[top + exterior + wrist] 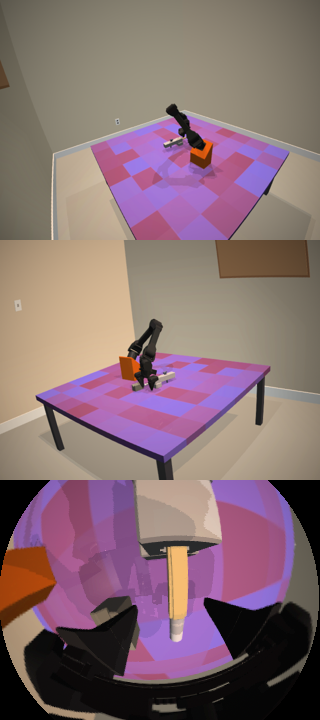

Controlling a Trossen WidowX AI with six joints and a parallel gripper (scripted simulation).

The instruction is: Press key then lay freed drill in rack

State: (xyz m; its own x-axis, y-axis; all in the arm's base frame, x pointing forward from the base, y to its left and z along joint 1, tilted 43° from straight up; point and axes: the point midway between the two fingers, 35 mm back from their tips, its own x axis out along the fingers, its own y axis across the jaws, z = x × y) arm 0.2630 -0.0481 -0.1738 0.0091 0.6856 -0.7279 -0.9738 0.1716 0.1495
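Now: the drill 40 mm to the left of my gripper tip, 30 mm above it and 10 mm ahead of it. Also, from my gripper tip: grey rack block (80 mm behind, 10 mm above); then dark key (160 mm to the left, 40 mm ahead, 40 mm above); then fixture block (140 mm to the left, 30 mm ahead, 20 mm above).
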